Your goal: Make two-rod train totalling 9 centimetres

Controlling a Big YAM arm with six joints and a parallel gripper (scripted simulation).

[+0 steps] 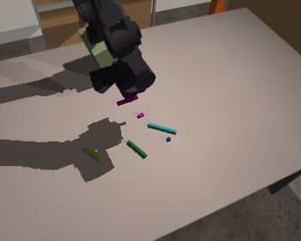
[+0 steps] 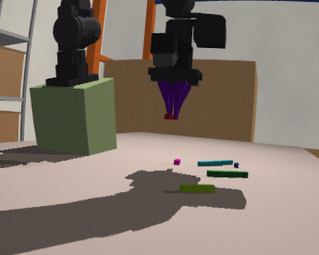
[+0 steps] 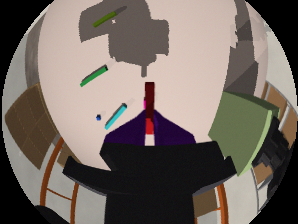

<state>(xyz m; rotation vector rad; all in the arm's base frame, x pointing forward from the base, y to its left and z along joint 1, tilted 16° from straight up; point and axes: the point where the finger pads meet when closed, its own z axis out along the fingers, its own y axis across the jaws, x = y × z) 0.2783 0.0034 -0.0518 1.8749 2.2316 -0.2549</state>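
The red rod is 1 cm to the right of my hand. The rest, counted from my hand: magenta rod (10 cm below, 4 cm to the left); then turquoise rod (10 cm to the left, 10 cm below, 7 cm ahead); then green rod (13 cm ahead, 10 cm below, 1 cm to the right).
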